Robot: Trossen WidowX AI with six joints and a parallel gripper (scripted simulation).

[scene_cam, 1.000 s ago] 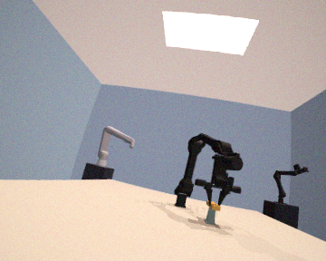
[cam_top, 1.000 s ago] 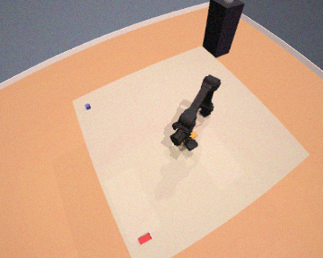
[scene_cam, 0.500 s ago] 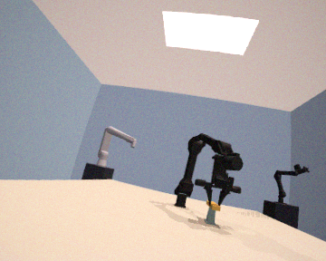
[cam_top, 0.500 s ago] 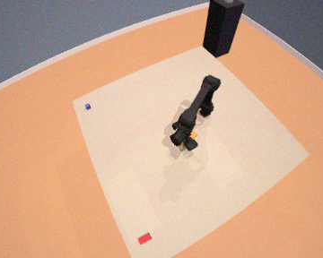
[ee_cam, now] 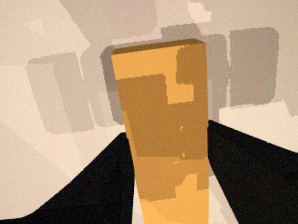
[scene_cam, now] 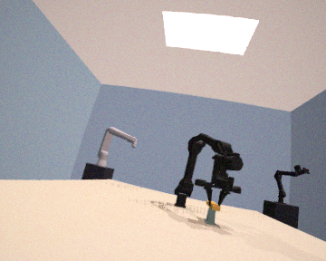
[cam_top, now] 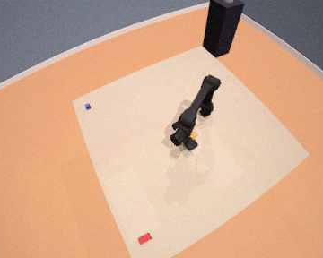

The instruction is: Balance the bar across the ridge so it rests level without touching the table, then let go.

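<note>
Now: gripper tip 3 cm past the orange bar. Also, from my gripper tip: red block 47 cm ahead, 37 cm to the left, 6 cm below; then blue cube 63 cm to the right, 47 cm ahead, 5 cm below.
</note>
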